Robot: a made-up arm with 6 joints.
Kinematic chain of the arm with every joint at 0, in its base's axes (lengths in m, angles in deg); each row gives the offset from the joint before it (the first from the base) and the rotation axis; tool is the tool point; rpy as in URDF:
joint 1: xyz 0 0 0.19 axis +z
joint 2: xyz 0 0 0 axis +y
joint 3: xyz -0.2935 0 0.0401 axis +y
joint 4: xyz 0.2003 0 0.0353 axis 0.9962 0 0.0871
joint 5: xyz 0 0 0 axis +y
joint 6: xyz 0.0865 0 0.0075 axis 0.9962 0 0.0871
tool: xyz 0 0 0 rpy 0 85 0
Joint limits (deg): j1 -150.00..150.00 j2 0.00..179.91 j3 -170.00..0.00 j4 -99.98..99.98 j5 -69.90..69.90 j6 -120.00..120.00
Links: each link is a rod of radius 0.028 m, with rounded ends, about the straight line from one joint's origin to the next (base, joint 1, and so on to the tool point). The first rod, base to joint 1, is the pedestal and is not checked.
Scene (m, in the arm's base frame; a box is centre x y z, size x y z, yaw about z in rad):
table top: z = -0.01
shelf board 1: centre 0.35 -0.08 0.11 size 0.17 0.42 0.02 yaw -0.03
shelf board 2: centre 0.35 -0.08 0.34 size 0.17 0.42 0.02 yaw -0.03
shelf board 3: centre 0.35 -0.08 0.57 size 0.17 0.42 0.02 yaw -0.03
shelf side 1: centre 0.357 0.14 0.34 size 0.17 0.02 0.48 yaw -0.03
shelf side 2: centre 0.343 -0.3 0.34 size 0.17 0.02 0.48 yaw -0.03
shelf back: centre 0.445 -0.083 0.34 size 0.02 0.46 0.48 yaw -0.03
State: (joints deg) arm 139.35 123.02 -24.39 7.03 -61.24 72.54
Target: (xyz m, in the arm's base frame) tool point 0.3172 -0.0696 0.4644
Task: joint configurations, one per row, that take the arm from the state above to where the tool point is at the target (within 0.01 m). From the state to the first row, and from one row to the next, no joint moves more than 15 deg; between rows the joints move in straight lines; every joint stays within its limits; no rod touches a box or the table.
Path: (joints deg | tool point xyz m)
1: 126.39 117.25 -23.88 10.26 -62.68 72.30 | -0.1494 0.2259 0.1928
2: 113.43 111.49 -23.38 13.50 -64.13 72.06 | -0.0893 0.2519 0.2208
3: 100.46 105.72 -22.87 16.73 -65.57 71.82 | -0.0248 0.2594 0.2481
4: 87.50 99.96 -22.36 19.97 -67.01 71.57 | 0.0381 0.2481 0.2741
5: 74.54 94.19 -21.86 23.20 -68.46 71.33 | 0.0937 0.2196 0.2988
6: 61.58 88.43 -21.35 26.43 -69.90 71.09 | 0.1371 0.1772 0.3215
7: 48.16 85.08 -25.66 28.26 -69.90 71.38 | 0.1774 0.1403 0.3488
8: 34.74 81.72 -29.97 30.09 -69.90 71.67 | 0.2049 0.0924 0.3773
9: 21.32 78.37 -34.28 31.92 -69.90 71.96 | 0.2163 0.0382 0.4064
10: 7.90 75.02 -38.59 33.75 -69.90 72.25 | 0.2101 -0.0166 0.4356
11: -5.51 71.67 -42.90 35.58 -69.90 72.54 | 0.1870 -0.0657 0.4644
12: -5.23 84.16 -55.52 33.27 -69.90 72.54 | 0.2523 -0.0680 0.4715
13: -4.95 96.66 -68.14 30.97 -69.90 72.54 | 0.3172 -0.0696 0.4644

